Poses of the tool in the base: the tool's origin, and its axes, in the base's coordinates. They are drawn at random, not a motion.
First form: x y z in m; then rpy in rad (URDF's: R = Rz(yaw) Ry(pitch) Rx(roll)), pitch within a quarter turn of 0, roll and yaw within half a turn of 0.
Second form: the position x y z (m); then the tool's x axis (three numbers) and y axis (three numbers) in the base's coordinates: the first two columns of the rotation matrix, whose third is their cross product. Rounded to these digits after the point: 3 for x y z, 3 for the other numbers.
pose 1, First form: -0.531 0.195 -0.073 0.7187 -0.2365 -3.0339
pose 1, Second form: -0.531 0.195 -0.073 -0.967 -0.104 0.234 0.234 -0.732 0.640
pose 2, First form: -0.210 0.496 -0.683 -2.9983 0.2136 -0.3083
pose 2, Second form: -0.210 0.496 -0.683 0.931 -0.297 -0.212 -0.329 -0.934 -0.140
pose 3, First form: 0.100 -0.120 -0.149 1.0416 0.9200 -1.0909
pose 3, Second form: 0.100 -0.120 -0.149 0.280 -0.537 -0.796 0.765 -0.376 0.523
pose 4, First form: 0.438 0.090 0.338 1.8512 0.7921 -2.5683
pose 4, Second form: 0.438 0.090 0.338 -0.590 -0.381 -0.712 -0.725 -0.139 0.675
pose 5, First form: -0.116 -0.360 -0.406 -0.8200 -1.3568 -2.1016
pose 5, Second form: -0.116 -0.360 -0.406 -0.108 -0.183 0.977 0.227 -0.962 -0.155
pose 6, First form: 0.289 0.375 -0.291 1.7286 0.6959 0.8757
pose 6, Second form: 0.289 0.375 -0.291 0.492 0.589 -0.641 0.526 0.386 0.758
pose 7, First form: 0.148 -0.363 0.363 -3.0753 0.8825 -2.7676
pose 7, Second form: 0.148 -0.363 0.363 -0.591 -0.232 -0.772 -0.317 0.948 -0.042
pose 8, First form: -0.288 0.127 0.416 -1.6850 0.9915 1.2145
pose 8, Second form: -0.288 0.127 0.416 0.191 0.513 -0.837 -0.183 -0.819 -0.544
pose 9, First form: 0.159 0.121 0.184 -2.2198 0.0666 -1.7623
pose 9, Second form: 0.159 0.121 0.184 -0.190 -0.980 -0.067 -0.583 0.167 -0.795
